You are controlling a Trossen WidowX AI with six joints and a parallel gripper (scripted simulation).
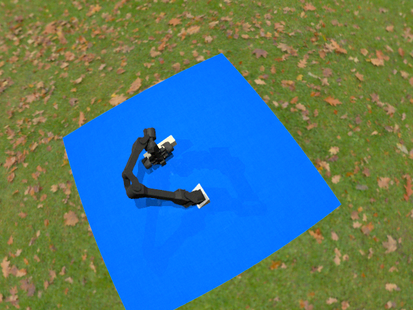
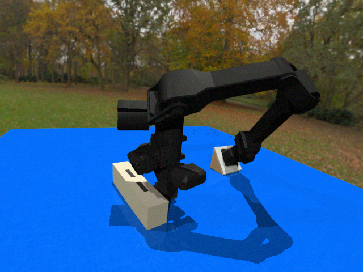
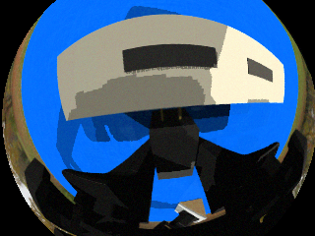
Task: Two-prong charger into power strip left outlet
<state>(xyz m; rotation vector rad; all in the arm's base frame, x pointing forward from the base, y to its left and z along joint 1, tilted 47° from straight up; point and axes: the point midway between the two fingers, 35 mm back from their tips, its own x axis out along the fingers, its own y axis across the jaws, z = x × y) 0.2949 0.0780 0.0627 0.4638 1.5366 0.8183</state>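
My gripper tip is 20 mm short of the black two-prong charger and 10 mm below it.
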